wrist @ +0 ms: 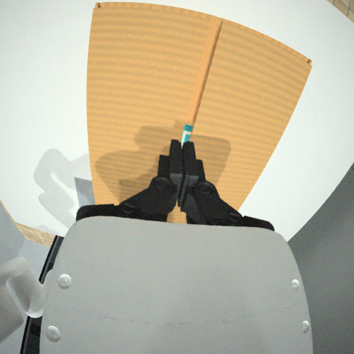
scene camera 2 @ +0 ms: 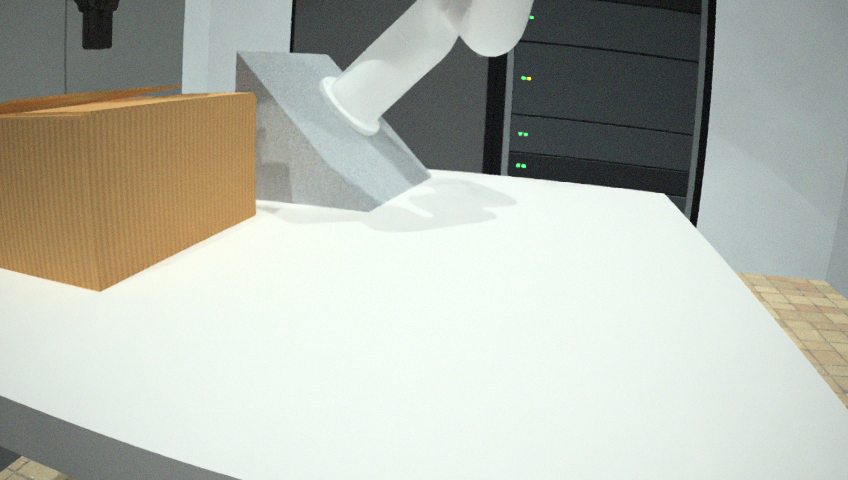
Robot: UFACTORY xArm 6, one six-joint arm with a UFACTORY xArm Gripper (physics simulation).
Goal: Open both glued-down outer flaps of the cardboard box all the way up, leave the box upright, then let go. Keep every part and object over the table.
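Pixels of known places: gripper, fingertip midpoint: (scene camera 2: 97, 48); arm's base, origin of the base link: (scene camera 2: 347, 107).
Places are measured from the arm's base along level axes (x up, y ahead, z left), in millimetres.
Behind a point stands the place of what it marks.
Observation:
The cardboard box (scene camera 2: 172, 166) @[z 1, x -30, y 450 mm] stands upright on the white table (scene camera 2: 476, 333) @[z 323, x -121, y 512 mm], at the left in the scene view. One outer flap (scene camera 2: 35, 102) @[z -135, x 42, y 523 mm] is tilted slightly up along its top. In the wrist view the left flap (wrist: 140, 65) and right flap (wrist: 255, 90) lie nearly flat, with a narrow gap between them. A small teal-and-white item (wrist: 187, 131) shows in the gap just ahead of the fingertips. My gripper (scene camera 2: 96, 47) @[z -100, x 94, y 463 mm] (wrist: 178, 156) is shut and empty, above the box top near the gap. What lies inside the box is hidden.
The grey wedge-shaped mount (scene camera 2: 297, 118) @[z 3, x -5, y 181 mm] with the white arm base (scene camera 2: 386, 71) @[z 80, x 62, y 46 mm] stands behind the box. A dark rack cabinet (scene camera 2: 601, 89) stands beyond the table. The table's right edge and the tiled floor (scene camera 2: 797, 321) show at the right.

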